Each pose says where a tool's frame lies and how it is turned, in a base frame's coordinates. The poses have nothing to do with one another.
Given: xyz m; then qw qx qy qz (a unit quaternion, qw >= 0).
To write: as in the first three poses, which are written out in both.
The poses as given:
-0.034, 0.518, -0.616, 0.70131, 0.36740, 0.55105, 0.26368
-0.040, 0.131, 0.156, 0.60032, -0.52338, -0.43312, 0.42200
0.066, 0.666, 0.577, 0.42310, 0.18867, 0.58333, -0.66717
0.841, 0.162, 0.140, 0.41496, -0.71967, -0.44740, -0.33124
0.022, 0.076, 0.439, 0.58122, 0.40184, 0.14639, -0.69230
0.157, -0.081, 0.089, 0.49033, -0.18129, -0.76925, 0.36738
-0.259, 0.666, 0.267, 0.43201, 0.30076, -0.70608, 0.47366
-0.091, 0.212, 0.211, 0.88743, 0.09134, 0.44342, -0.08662
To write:
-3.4, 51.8, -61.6, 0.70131, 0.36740, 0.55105, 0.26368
-4.0, 13.1, 15.6, 0.60032, -0.52338, -0.43312, 0.42200
6.6, 66.6, 57.7, 0.42310, 0.18867, 0.58333, -0.66717
84.1, 16.2, 14.0, 0.41496, -0.71967, -0.44740, -0.33124
2.2, 7.6, 43.9, 0.58122, 0.40184, 0.14639, -0.69230
15.7, -8.1, 8.9, 0.49033, -0.18129, -0.76925, 0.36738
-25.9, 66.6, 26.7, 0.43201, 0.30076, -0.70608, 0.47366
-9.1, 21.2, 21.1, 0.88743, 0.09134, 0.44342, -0.08662

